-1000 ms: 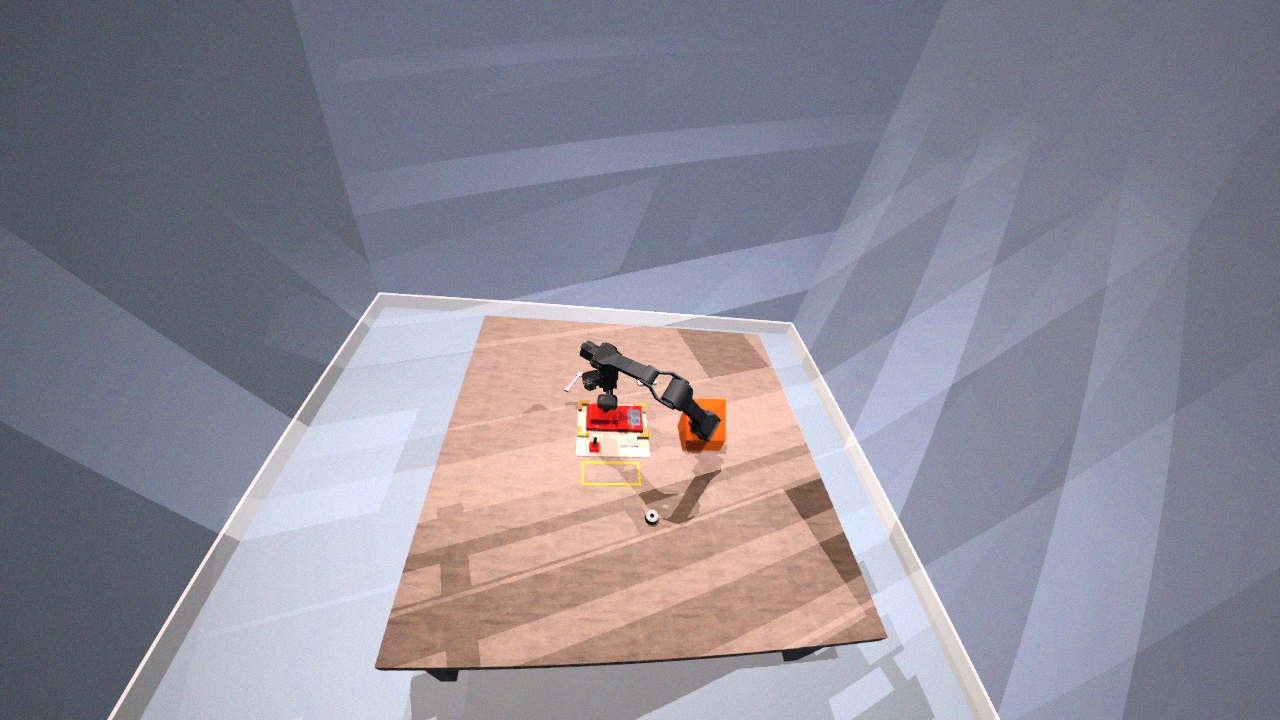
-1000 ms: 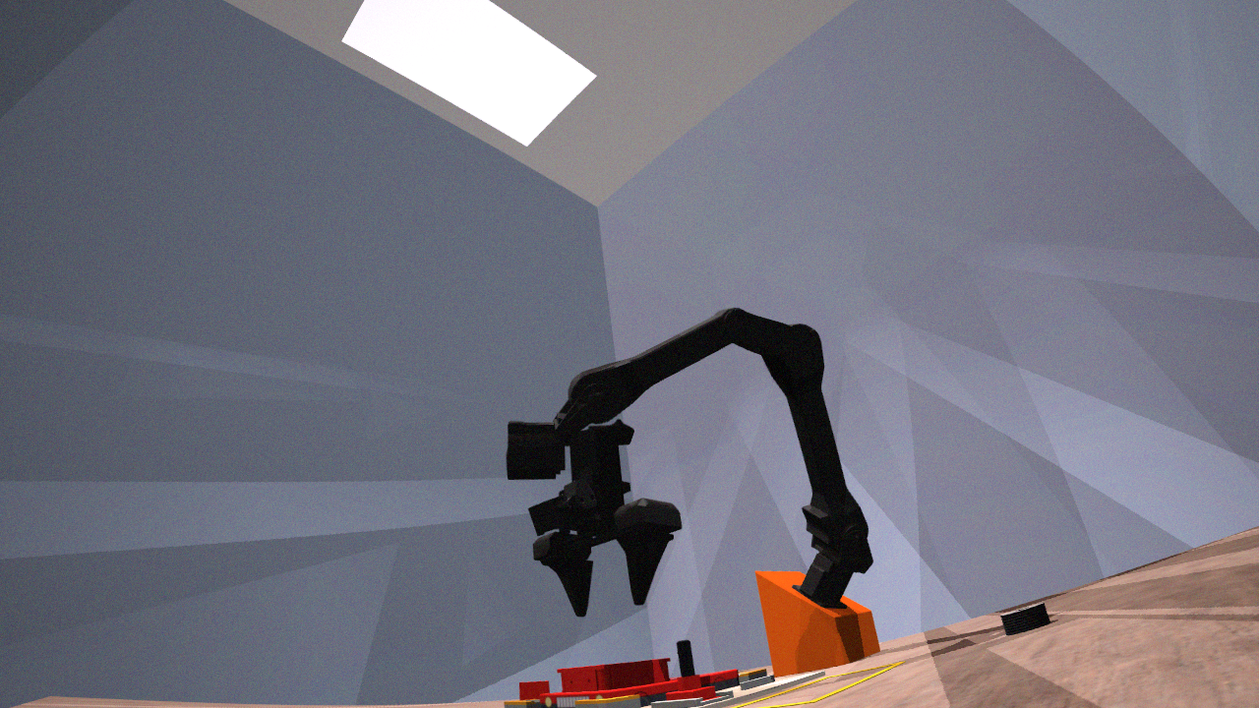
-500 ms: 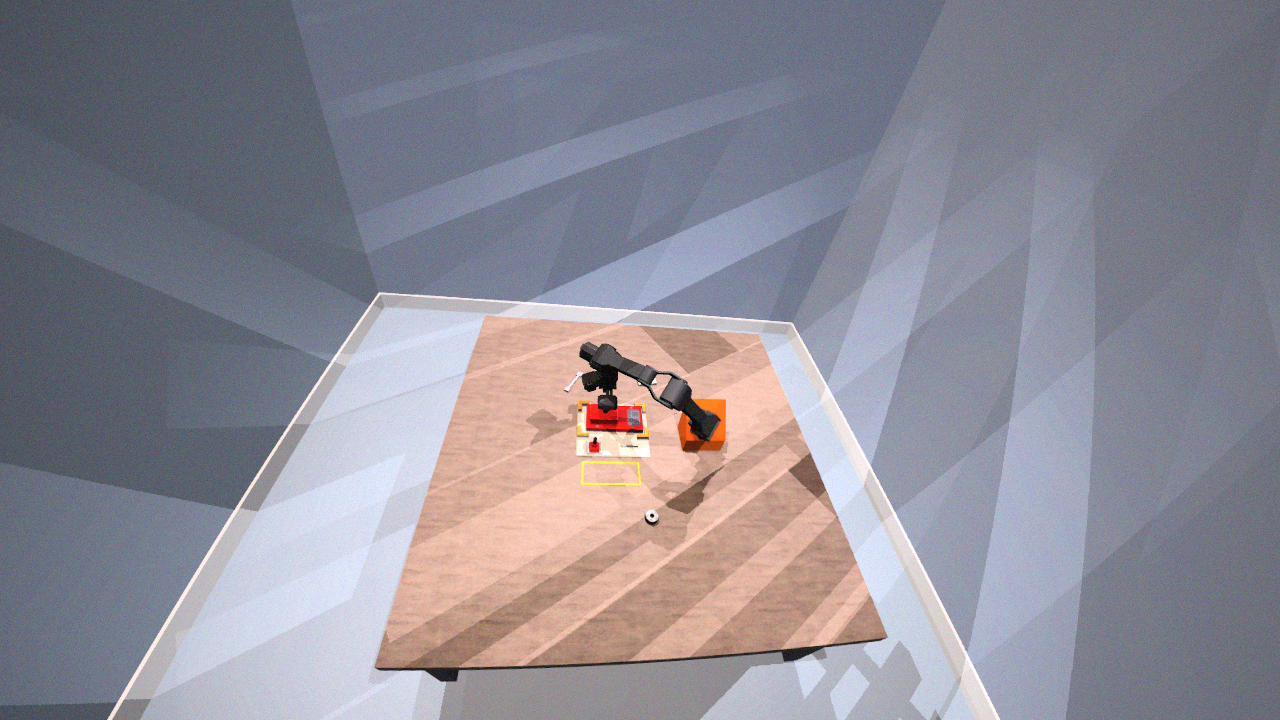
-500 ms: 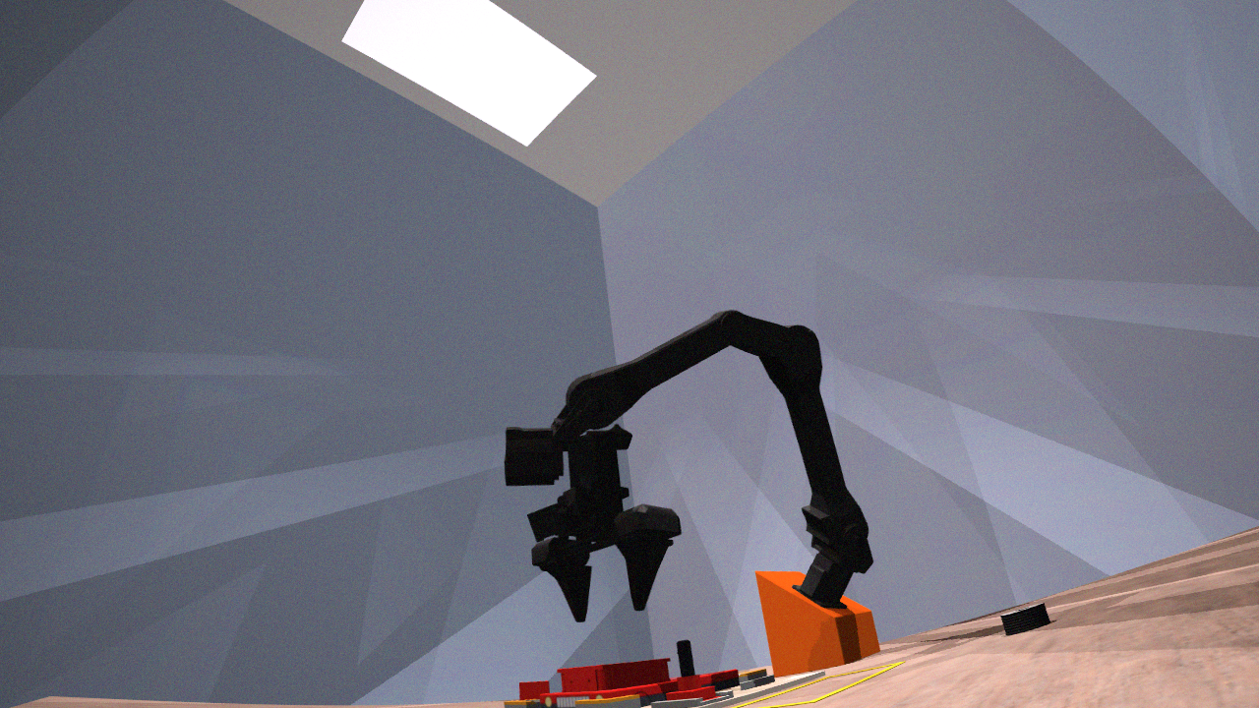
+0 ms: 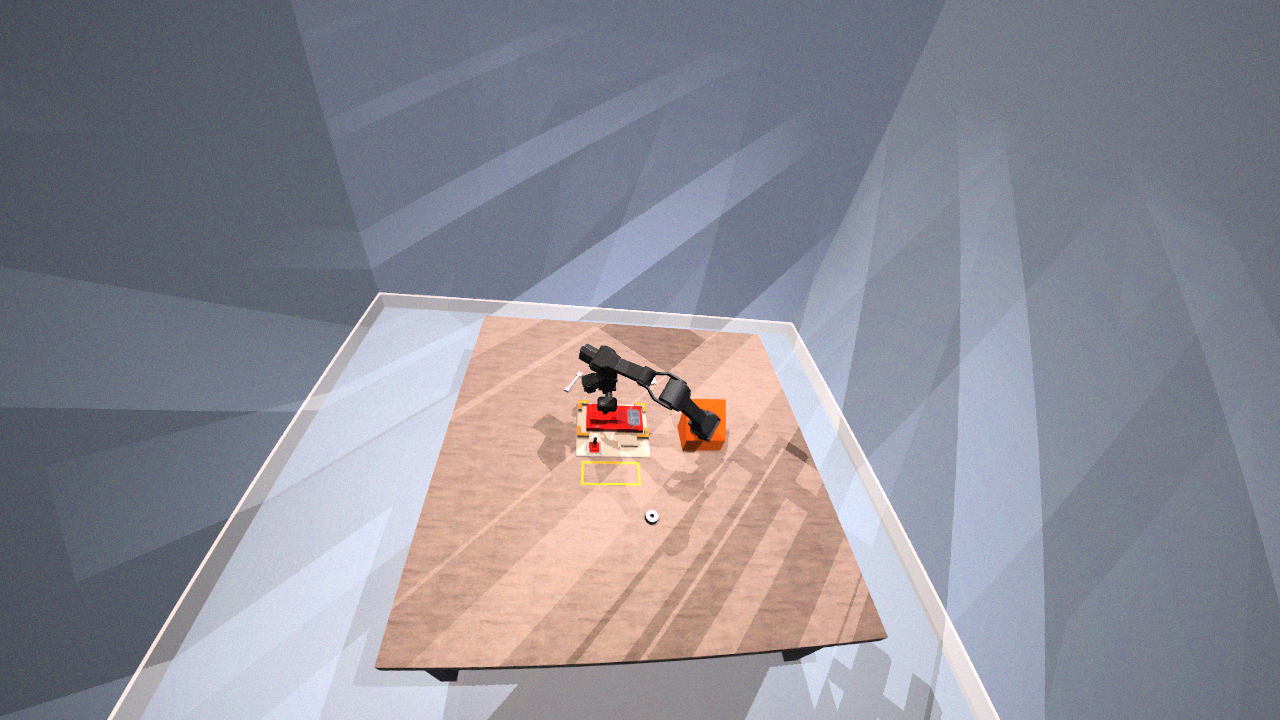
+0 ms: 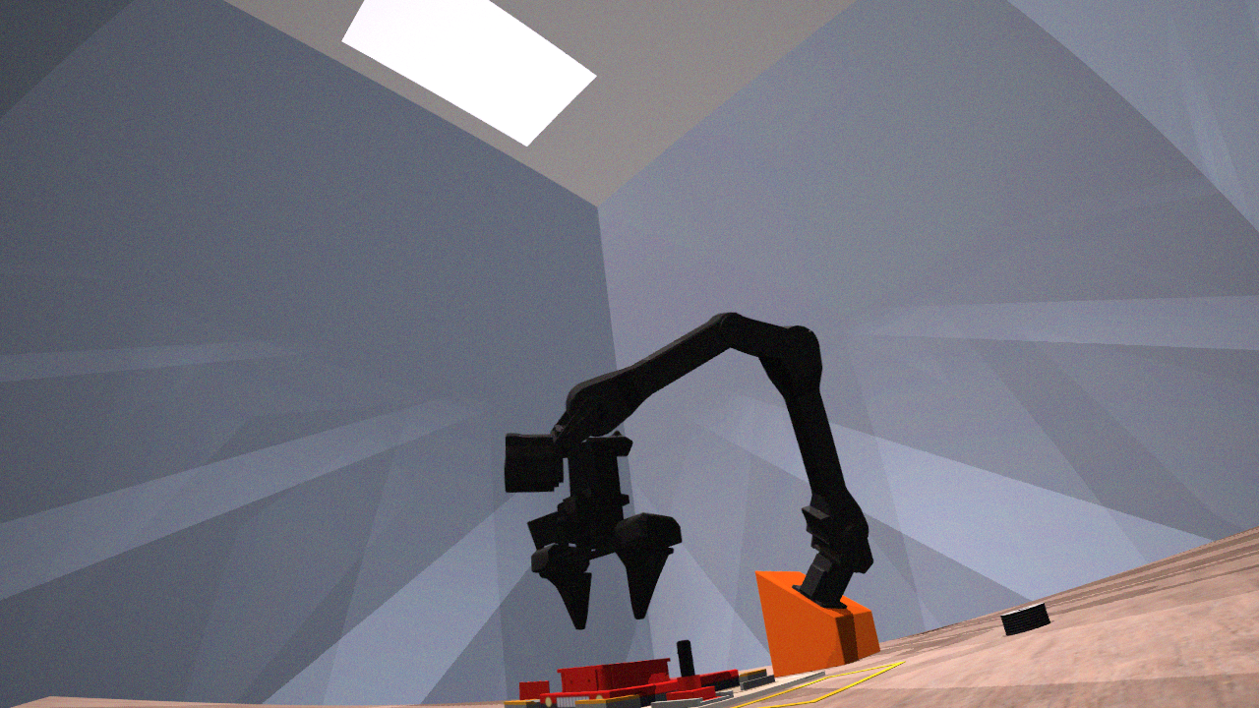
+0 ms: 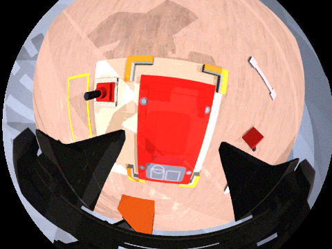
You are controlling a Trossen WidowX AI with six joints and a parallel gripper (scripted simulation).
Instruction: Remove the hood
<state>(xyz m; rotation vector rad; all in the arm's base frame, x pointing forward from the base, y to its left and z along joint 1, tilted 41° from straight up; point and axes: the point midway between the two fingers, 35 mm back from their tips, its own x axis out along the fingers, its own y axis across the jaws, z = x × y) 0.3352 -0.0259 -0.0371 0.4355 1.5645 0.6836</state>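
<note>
My gripper tip is 5 cm above the red hood. Also, from my gripper tip: black wheel: 35 cm to the left, 19 cm behind, 8 cm below; then white plate: 24 cm to the right, 15 cm behind, 9 cm below; then white rod: 17 cm to the right, 13 cm ahead, 9 cm below.
</note>
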